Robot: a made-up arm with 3 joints. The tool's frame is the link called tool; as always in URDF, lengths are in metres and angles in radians. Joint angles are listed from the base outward.
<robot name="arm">
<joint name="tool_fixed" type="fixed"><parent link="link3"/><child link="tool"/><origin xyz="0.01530 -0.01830 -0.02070" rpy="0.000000 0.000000 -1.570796"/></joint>
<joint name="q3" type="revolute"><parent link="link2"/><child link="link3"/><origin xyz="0.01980 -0.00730 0.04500"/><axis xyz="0 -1 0"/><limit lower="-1.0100" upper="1.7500"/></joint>
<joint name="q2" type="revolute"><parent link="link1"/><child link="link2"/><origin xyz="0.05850 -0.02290 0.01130"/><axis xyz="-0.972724 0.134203 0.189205"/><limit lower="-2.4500" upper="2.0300"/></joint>
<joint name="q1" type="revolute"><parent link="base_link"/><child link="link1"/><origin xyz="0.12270 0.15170 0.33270"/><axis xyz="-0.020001 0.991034 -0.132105"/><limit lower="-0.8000" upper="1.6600"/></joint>
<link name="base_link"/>
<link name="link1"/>
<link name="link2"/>
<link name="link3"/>
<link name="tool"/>
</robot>
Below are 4 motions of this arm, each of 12 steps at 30 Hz.
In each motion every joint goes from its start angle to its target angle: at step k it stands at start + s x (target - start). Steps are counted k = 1, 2, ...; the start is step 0. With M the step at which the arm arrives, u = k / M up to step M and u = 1 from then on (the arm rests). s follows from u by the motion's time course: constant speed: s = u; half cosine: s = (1 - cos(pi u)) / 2; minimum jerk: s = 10 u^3 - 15 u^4 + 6 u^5.
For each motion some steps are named. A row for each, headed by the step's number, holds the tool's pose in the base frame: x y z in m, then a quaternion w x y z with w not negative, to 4 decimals.
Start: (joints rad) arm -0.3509 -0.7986 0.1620
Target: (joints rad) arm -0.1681 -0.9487 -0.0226
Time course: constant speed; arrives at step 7
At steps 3, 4, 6, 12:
3: 0.2068 0.0893 0.3662 0.6082 0.4410 0.1480 -0.6432
4: 0.2071 0.0894 0.3629 0.6069 0.4318 0.1699 -0.6453
6: 0.2073 0.0895 0.3562 0.6028 0.4137 0.2135 -0.6480
12: 0.2073 0.0896 0.3529 0.6001 0.4049 0.2351 -0.6486

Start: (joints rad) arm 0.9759 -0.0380 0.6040
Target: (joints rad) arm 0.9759 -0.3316 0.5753
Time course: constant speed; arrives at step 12
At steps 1, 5, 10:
1: 0.2131 0.0869 0.2794 0.6358 -0.1317 0.1172 -0.7515
5: 0.2099 0.0832 0.2791 0.6054 -0.1088 0.1329 -0.7772
10: 0.2056 0.0790 0.2785 0.5657 -0.0794 0.1524 -0.8065

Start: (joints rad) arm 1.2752 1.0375 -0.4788
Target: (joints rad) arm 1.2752 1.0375 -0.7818
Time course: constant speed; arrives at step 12
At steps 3, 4, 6, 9, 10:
3: 0.1820 0.1195 0.2647 0.4644 -0.8248 0.2535 -0.1994
4: 0.1819 0.1195 0.2654 0.4540 -0.8306 0.2560 -0.1962
6: 0.1818 0.1195 0.2667 0.4329 -0.8418 0.2608 -0.1897
9: 0.1816 0.1196 0.2686 0.4007 -0.8576 0.2678 -0.1797
10: 0.1816 0.1196 0.2693 0.3898 -0.8626 0.2701 -0.1763

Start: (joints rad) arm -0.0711 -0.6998 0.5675
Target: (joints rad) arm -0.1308 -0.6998 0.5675
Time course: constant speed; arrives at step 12
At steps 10, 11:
10: 0.2150 0.0816 0.3684 0.5228 0.4748 -0.0304 -0.7074
11: 0.2149 0.0817 0.3689 0.5229 0.4766 -0.0315 -0.7060

